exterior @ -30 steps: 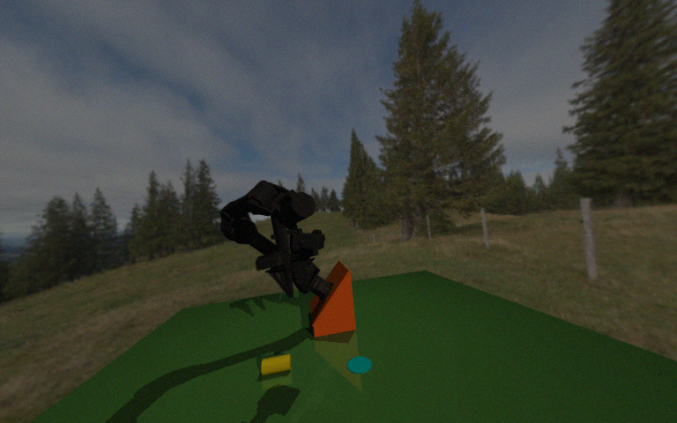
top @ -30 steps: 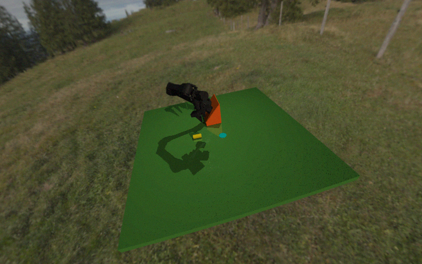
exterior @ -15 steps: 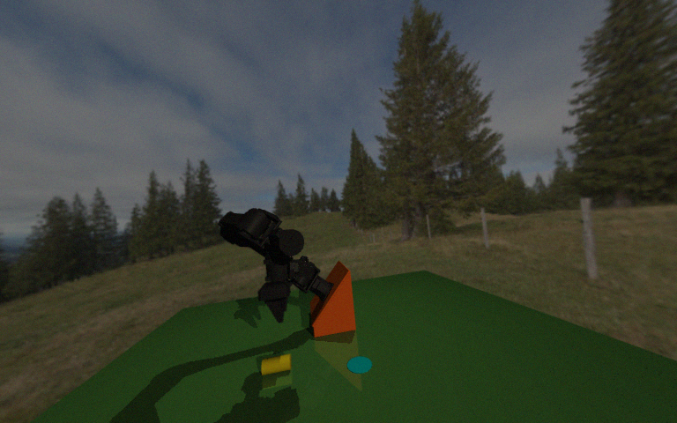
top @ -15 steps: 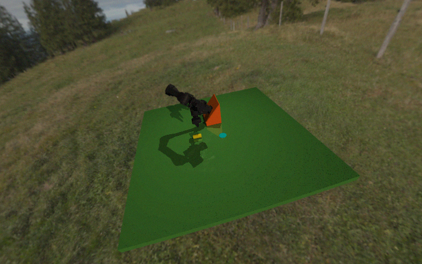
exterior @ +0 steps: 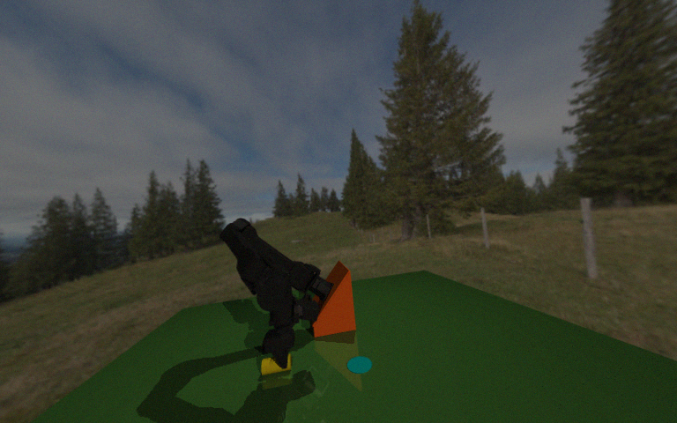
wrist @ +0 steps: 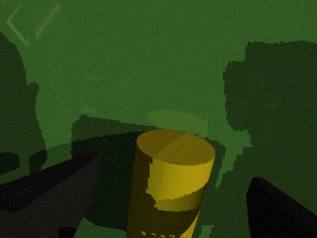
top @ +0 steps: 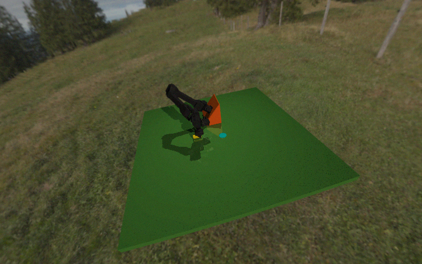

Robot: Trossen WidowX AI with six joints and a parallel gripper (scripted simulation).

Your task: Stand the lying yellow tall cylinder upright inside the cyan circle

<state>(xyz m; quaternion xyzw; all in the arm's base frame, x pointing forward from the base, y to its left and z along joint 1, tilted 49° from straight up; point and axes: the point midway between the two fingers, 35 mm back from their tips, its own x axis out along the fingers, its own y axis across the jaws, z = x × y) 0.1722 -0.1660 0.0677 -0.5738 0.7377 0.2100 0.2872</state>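
My gripper tip is 6 cm short of the cyan circle, 17 cm to the right of it and 2 cm above it. From my gripper tip the other things lie so: yellow tall cylinder: 1 cm behind, 2 cm to the right, 1 cm below.
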